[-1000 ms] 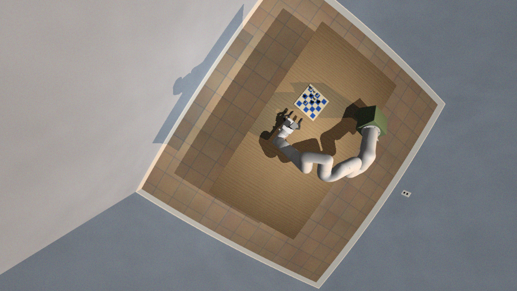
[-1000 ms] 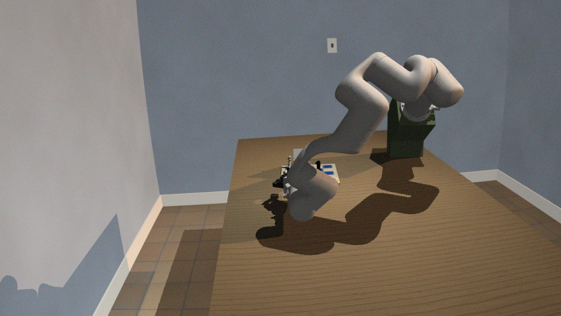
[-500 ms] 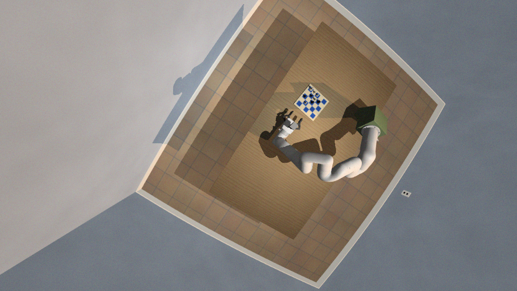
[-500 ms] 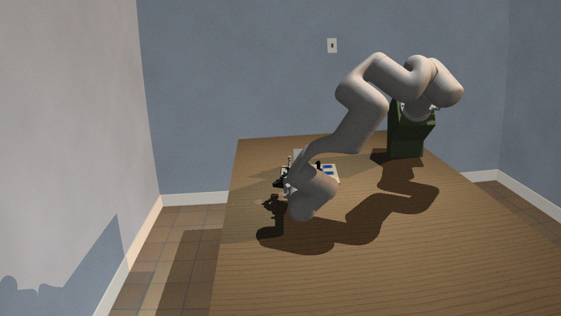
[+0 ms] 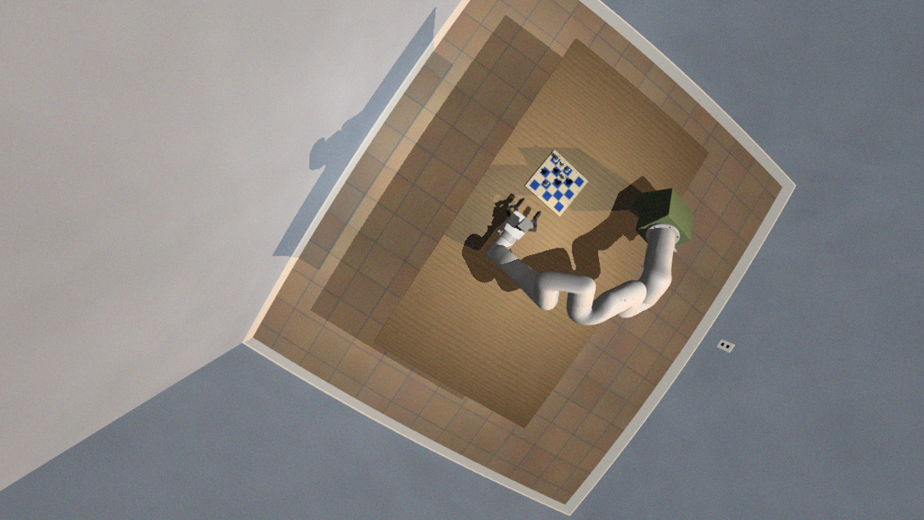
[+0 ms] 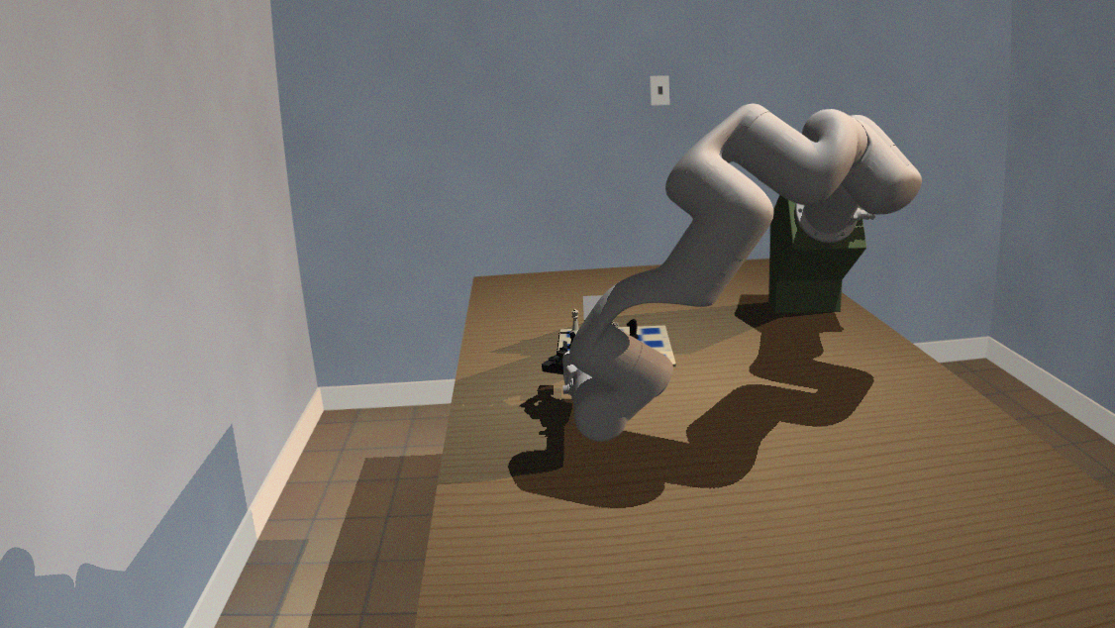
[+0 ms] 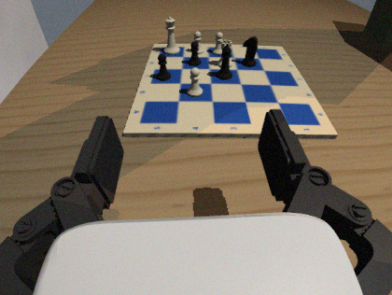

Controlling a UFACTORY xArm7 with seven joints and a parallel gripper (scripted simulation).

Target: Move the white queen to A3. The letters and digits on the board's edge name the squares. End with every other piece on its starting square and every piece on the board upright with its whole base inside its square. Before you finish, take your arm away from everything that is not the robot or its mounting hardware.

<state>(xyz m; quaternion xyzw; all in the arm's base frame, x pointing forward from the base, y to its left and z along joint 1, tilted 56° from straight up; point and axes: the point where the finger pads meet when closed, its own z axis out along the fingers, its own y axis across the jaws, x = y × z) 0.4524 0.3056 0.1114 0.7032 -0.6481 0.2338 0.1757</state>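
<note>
Now: hand 26 cm to the left of the white queen, 5 cm short of it and 4 cm above it. From my hand the other things lie so: black knight: 22 cm to the right, 7 cm behind, 5 cm below; then chessboard: 18 cm to the right, 6 cm below, 3 cm behind.
</note>
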